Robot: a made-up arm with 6 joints. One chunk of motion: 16 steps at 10 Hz.
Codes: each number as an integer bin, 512 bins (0 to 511) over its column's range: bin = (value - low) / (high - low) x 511, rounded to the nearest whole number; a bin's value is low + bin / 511 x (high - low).
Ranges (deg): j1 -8..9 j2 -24..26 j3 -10..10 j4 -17..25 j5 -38..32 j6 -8..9
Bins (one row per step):
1: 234 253 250 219 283 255
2: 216 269 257 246 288 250
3: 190 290 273 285 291 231
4: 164 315 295 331 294 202
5: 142 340 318 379 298 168
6: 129 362 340 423 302 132
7: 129 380 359 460 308 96
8: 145 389 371 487 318 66
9: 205 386 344 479 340 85
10: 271 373 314 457 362 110
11: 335 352 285 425 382 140
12: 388 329 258 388 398 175
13: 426 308 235 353 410 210
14: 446 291 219 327 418 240
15: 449 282 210 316 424 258
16: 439 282 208 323 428 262
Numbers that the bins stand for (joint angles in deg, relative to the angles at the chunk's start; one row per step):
1: -0.22 0.76 -0.22 1.00 0.77 0.48
2: -0.81 2.32 0.06 3.22 1.45 0.32
3: -1.68 4.38 0.68 6.42 1.86 -0.32
4: -2.54 6.82 1.55 10.21 2.27 -1.28
5: -3.28 9.27 2.45 14.15 2.82 -2.41
6: -3.71 11.42 3.31 17.77 3.37 -3.61
7: -3.71 13.18 4.05 20.81 4.19 -4.81
8: -3.18 14.06 4.52 23.03 5.56 -5.80
9: -1.18 13.77 3.46 22.37 8.58 -5.17
10: 1.02 12.50 2.29 20.56 11.59 -4.34
11: 3.14 10.44 1.15 17.93 14.33 -3.34
12: 4.91 8.19 0.10 14.89 16.52 -2.18
13: 6.17 6.14 -0.80 12.01 18.16 -1.01
14: 6.84 4.47 -1.43 9.88 19.26 -0.02
15: 6.94 3.59 -1.78 8.97 20.08 0.58
16: 6.60 3.59 -1.86 9.55 20.63 0.72

